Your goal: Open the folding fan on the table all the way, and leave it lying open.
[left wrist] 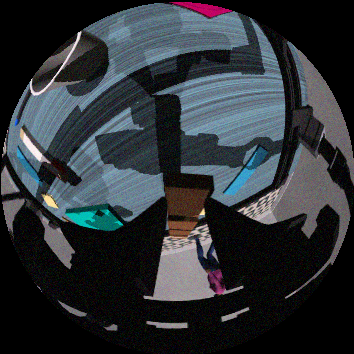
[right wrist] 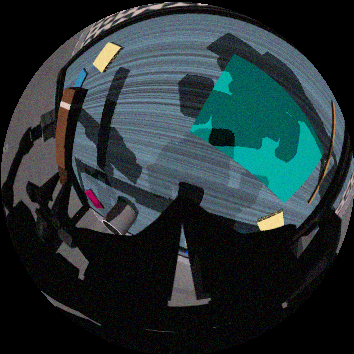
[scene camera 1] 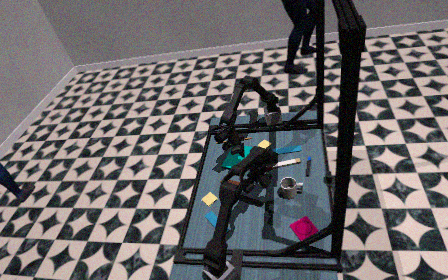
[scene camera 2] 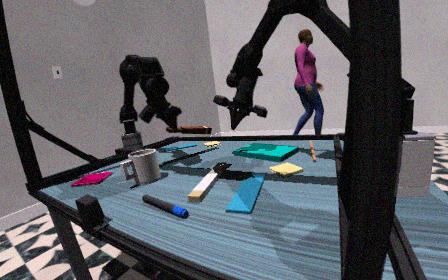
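The folding fan is a folded, brown wooden bar with a pale band. It is held level above the table, at its left side in scene camera 2. In scene camera 1 an arm link hides most of it. My left gripper is shut on one end of the fan, and the rest of the fan sticks out past the fingertips. My right gripper is shut and empty. It hangs with its tip down above the table, apart from the fan and near the teal slab.
The teal slab lies under the right arm. A grey mug, a white stick, a marker, a blue strip, a yellow pad and a magenta pad lie around. Black frame posts border the table.
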